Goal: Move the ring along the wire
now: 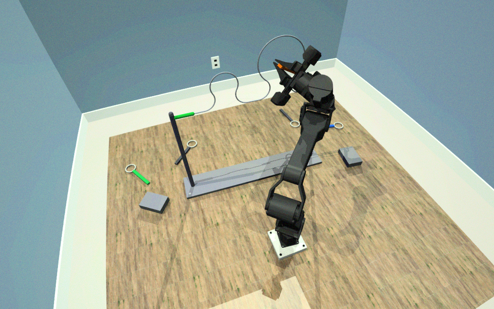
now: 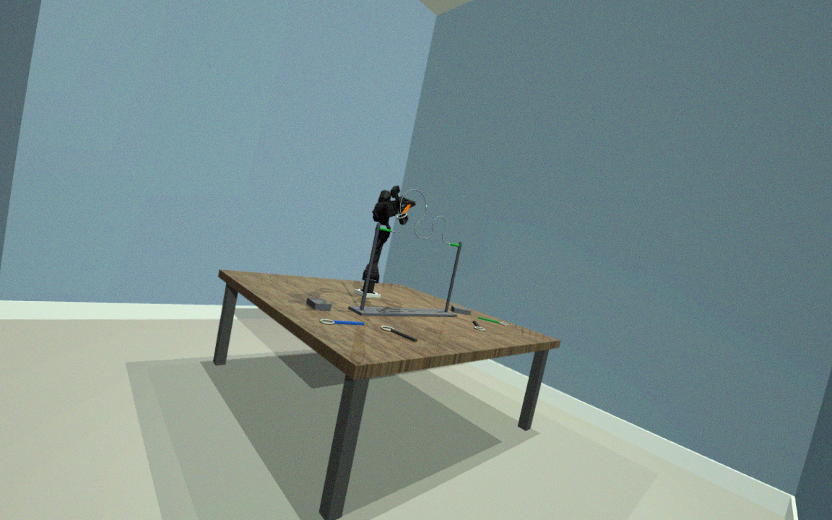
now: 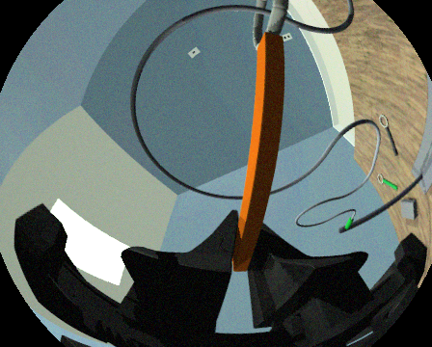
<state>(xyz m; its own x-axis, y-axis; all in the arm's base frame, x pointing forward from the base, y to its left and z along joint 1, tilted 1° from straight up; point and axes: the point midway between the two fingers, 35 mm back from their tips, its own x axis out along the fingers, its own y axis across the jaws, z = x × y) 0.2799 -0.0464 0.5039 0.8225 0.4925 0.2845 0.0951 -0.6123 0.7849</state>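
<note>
Right now my gripper tip is 2 cm short of the ring with orange handle, 7 cm to the left of it and 6 cm above it.
</note>
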